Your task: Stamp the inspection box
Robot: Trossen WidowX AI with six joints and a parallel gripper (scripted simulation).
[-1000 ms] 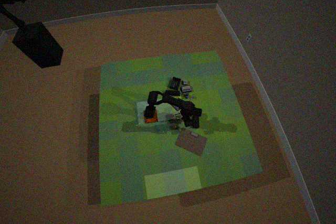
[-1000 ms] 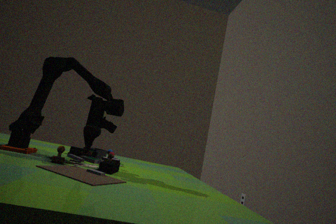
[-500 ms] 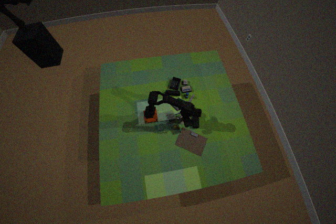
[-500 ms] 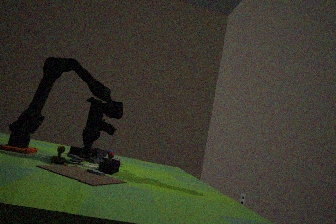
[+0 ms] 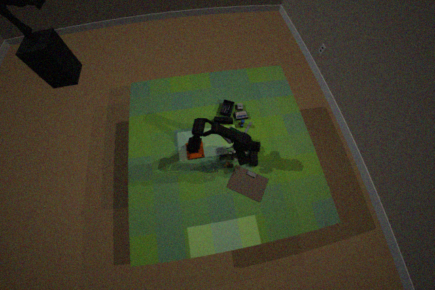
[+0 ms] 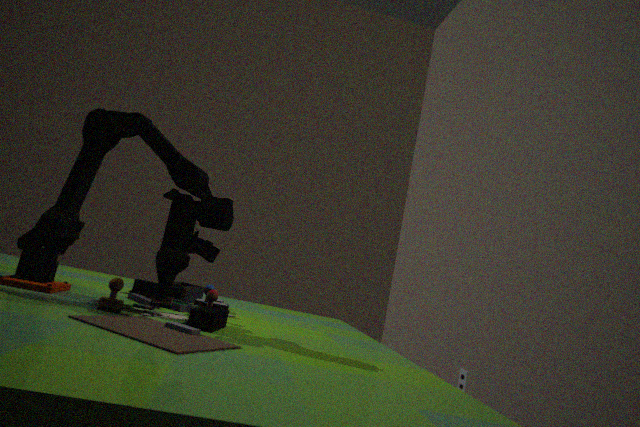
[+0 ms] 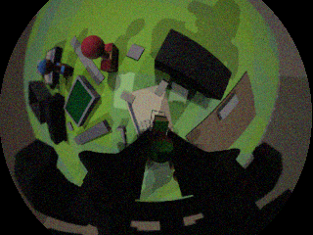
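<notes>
My gripper tip is 8 cm past the tan-knobbed stamp, 6 cm to the left of it and 2 cm above it. Round my gripper tip: grey strip: 17 cm to the left, 11 cm ahead, 4 cm below; then black box: 10 cm ahead, 4 cm to the right, 2 cm below; then red-knobbed stamp: 9 cm to the left, 9 cm ahead, 2 cm below.
</notes>
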